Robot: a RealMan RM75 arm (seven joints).
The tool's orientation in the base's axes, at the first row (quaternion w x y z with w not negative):
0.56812, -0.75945, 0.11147, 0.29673
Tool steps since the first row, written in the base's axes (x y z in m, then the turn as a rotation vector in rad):
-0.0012, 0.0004, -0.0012, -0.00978, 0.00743, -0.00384
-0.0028, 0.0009, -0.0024, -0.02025, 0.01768, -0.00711
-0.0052, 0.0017, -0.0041, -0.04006, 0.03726, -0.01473
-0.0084, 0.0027, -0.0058, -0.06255, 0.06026, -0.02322
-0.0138, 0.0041, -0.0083, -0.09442, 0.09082, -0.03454
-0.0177, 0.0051, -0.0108, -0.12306, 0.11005, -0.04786
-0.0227, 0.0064, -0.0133, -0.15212, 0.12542, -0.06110
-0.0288, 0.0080, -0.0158, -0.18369, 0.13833, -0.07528
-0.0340, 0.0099, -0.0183, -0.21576, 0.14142, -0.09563
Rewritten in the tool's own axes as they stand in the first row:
-0.0002, 0.0014, 0.0010, -0.00435, 0.00556, 0.01076
-0.0007, 0.0030, 0.0022, -0.00911, 0.01009, 0.02426
-0.0015, 0.0053, 0.0040, -0.01725, 0.01974, 0.05023
-0.0029, 0.0080, 0.0063, -0.02646, 0.03032, 0.08040
-0.0055, 0.0123, 0.0098, -0.04026, 0.04540, 0.12114
-0.0071, 0.0159, 0.0124, -0.05223, 0.06418, 0.15066
-0.0094, 0.0200, 0.0157, -0.06522, 0.08438, 0.17672
-0.0125, 0.0245, 0.0196, -0.08010, 0.10742, 0.20147
-0.0149, 0.0285, 0.0235, -0.09345, 0.13885, 0.21836

